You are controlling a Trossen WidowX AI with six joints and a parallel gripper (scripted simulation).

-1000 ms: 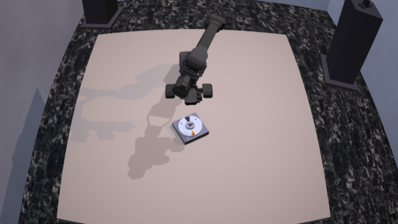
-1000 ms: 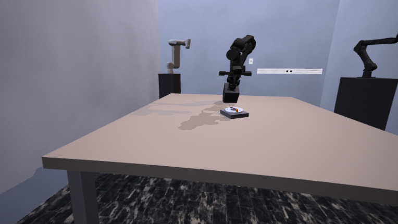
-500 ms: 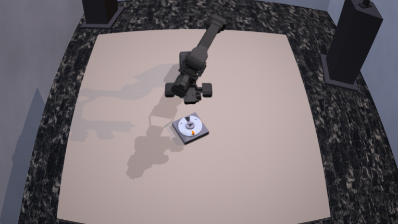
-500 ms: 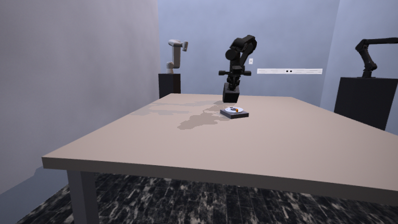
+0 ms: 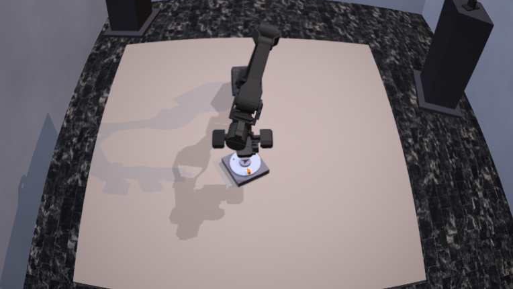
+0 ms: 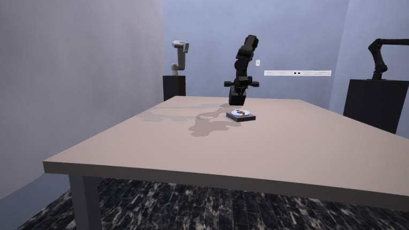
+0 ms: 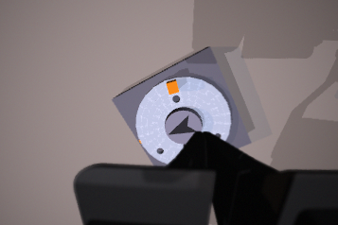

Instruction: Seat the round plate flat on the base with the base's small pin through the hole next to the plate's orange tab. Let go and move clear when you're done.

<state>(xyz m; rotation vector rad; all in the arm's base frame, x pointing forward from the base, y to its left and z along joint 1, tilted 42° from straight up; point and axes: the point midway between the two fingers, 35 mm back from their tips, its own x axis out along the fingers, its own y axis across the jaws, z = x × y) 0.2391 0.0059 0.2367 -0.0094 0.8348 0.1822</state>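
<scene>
The dark grey square base is 3 cm behind my hand and 14 cm below it.
</scene>
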